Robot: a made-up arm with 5 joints. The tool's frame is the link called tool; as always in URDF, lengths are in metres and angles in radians.
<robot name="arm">
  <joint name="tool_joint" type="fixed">
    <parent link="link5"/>
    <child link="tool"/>
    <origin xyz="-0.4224 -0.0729 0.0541" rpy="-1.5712 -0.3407 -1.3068"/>
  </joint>
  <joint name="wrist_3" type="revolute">
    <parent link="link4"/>
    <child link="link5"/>
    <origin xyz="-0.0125 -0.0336 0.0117" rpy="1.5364 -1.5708 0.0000"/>
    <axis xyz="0 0 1"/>
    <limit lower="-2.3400" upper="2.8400"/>
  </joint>
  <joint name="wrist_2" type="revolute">
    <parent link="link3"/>
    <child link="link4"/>
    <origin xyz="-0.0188 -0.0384 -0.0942" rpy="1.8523 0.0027 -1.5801"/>
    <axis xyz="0 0 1"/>
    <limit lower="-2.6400" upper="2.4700"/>
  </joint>
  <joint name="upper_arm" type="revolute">
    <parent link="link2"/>
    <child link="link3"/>
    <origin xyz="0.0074 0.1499 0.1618" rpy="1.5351 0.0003 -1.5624"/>
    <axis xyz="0 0 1"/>
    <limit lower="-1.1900" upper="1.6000"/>
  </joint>
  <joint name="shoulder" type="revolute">
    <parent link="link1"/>
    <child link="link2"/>
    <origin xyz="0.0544 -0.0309 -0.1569" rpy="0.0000 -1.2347 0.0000"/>
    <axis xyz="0 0 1"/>
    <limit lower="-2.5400" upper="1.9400"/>
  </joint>
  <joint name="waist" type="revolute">
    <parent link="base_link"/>
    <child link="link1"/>
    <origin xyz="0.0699 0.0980 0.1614" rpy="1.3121 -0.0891 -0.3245"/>
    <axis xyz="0 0 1"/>
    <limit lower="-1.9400" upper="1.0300"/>
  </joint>
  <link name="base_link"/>
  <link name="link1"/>
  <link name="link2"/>
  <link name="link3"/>
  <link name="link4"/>
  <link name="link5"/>
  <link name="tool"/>
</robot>
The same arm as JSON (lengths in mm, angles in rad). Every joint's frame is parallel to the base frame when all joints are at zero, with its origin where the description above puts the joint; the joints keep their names.
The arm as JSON. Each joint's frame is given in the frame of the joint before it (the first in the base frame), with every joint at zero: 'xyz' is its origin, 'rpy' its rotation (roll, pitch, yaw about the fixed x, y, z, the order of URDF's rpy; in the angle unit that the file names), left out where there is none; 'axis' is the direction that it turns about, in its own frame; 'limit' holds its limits. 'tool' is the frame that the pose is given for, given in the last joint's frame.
{
  "units": {
    "length": "mm",
    "angle": "rad"
  },
  "joints": [
    {
      "name": "waist",
      "type": "revolute",
      "origin": {
        "xyz": [
          69.9,
          98.0,
          161.4
        ]
      },
      "axis": [
        -0.329805,
        -0.909013,
        0.254804
      ],
      "limit": {
        "lower": -1.94,
        "upper": 1.03
      }
    },
    {
      "name": "shoulder",
      "type": "revolute",
      "origin": {
        "xyz": [
          103.1,
          117.0,
          -64.9
        ]
      },
      "axis": [
        -1.0,
        0.0,
        0.0
      ],
      "limit": {
        "lower": -2.54,
        "upper": 1.94
      }
    },
    {
      "name": "upper_arm",
      "type": "revolute",
      "origin": {
        "xyz": [
          -161.8,
          33.3,
          146.3
        ]
      },
      "axis": [
        -0.035699,
        0.959977,
        -0.277793
      ],
      "limit": {
        "lower": -1.19,
        "upper": 1.6
      }
    },
    {
      "name": "wrist_2",
      "type": "revolute",
      "origin": {
        "xyz": [
          41.7,
          -83.9,
          43.9
        ]
      },
      "axis": [
        0.0,
        0.0,
        1.0
      ],
      "limit": {
        "lower": -2.64,
        "upper": 2.47
      }
    },
    {
      "name": "wrist_3",
      "type": "revolute",
      "origin": {
        "xyz": [
          -11.3,
          -34.0,
          11.7
        ]
      },
      "axis": [
        0.0,
        -1.0,
        0.0
      ],
      "limit": {
        "lower": -2.34,
        "upper": 2.84
      }
    }
  ],
  "tool": {
    "origin": {
      "xyz": [
        72.9,
        -54.1,
        -422.4
      ],
      "rpy": [
        0.0897,
        -0.2485,
        -0.352
      ]
    }
  }
}

